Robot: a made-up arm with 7 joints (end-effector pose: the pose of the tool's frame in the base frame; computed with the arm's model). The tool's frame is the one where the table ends.
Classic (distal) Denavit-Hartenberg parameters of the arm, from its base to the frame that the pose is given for. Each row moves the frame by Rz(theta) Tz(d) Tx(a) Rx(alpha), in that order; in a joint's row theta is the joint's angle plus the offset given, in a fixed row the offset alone. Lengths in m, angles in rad.
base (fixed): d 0.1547; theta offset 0; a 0; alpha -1.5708
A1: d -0.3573; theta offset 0; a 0.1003; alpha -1.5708
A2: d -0.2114; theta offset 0; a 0.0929; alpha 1.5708
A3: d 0; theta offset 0.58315; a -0.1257; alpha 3.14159
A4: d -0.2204; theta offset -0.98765; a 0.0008; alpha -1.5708
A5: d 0.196; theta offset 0; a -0.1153; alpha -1.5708
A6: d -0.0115; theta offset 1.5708; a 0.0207; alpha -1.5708
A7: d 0; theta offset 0.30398; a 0.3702; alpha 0
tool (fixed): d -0.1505; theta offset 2.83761; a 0; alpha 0
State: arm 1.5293 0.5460 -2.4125 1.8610 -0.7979 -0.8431 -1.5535
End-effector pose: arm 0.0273 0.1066 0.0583 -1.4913 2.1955 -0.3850
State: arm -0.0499 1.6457 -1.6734 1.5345 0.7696 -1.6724 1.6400
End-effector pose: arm -0.0892 -0.0393 0.3013 1.3796 0.4624 -0.5481
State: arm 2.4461 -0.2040 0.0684 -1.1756 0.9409 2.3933 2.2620
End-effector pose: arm 0.3037 -0.3259 -0.0477 -0.5596 0.6814 2.5577
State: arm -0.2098 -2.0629 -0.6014 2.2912 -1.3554 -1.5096 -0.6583
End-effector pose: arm 0.1525 -0.6210 0.6518 -1.6471 1.6924 1.5604
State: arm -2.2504 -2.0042 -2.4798 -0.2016 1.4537 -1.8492 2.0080
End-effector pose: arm -0.4913 -0.1565 0.0325 -1.4512 0.7066 -0.9812
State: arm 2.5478 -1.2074 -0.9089 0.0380 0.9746 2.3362 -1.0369
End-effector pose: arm 0.3465 -0.5560 -0.4128 -1.0765 -2.0843 -2.0294
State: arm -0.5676 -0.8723 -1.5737 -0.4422 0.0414 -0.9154 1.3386
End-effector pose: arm 0.0545 -0.3468 0.6637 0.9375 2.7030 -1.2403
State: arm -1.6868 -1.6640 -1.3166 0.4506 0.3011 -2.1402 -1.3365
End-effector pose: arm -0.4856 -0.5956 -0.2914 -1.9257 -0.9155 -1.7902
